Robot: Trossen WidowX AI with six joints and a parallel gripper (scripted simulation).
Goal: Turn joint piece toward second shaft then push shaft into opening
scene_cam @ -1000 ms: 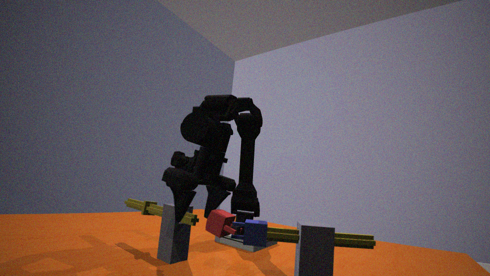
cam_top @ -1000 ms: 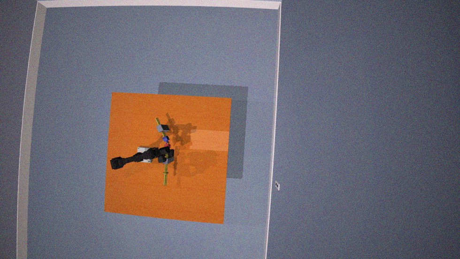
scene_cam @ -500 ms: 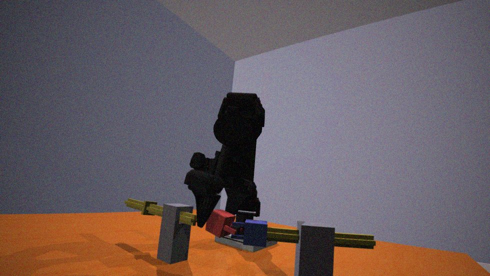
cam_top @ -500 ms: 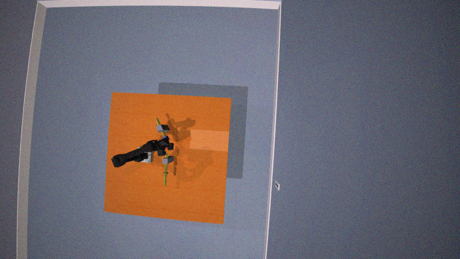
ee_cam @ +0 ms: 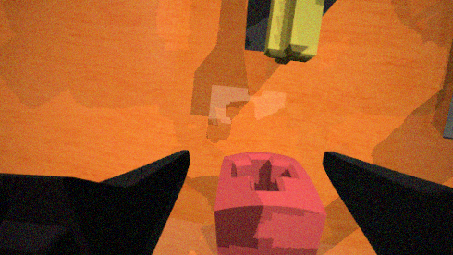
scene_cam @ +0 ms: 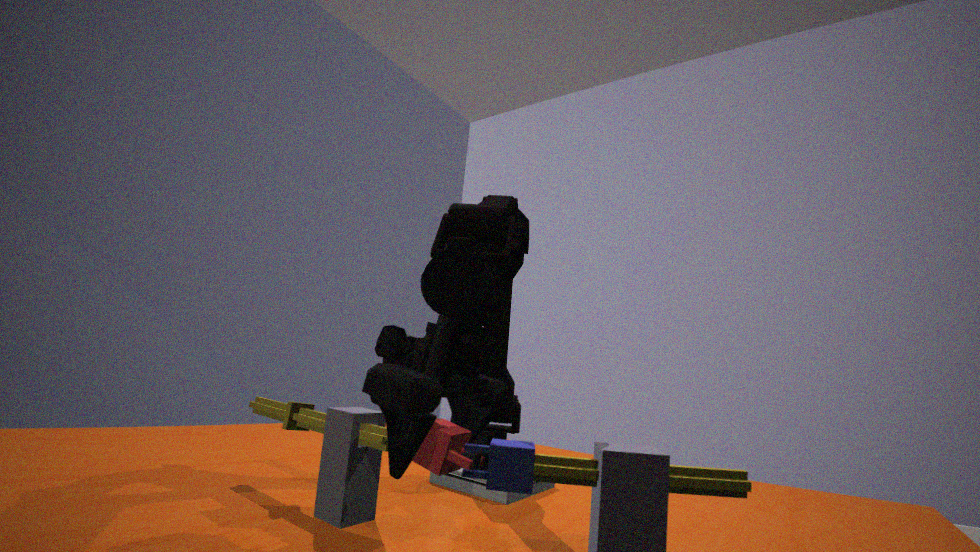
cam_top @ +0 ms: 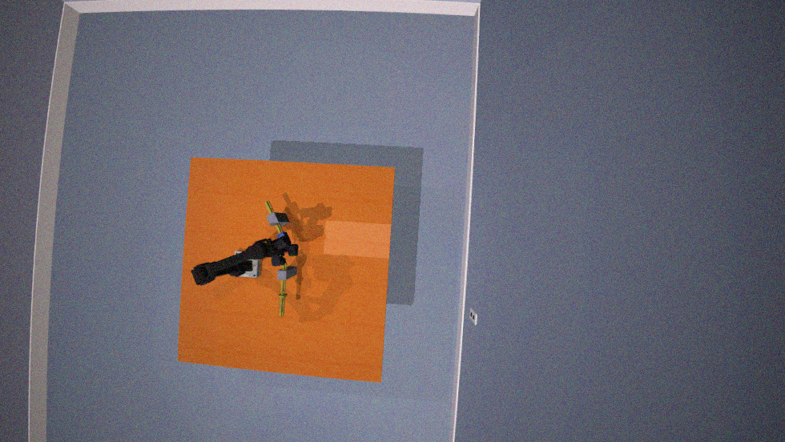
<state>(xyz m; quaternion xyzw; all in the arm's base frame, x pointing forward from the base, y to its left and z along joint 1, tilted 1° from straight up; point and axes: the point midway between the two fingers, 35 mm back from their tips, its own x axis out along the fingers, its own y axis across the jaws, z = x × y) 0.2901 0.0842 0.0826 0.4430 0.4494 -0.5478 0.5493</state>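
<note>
Right now my gripper tip is 20 mm to the right of the dark red square joint piece and 30 mm below it.
</note>
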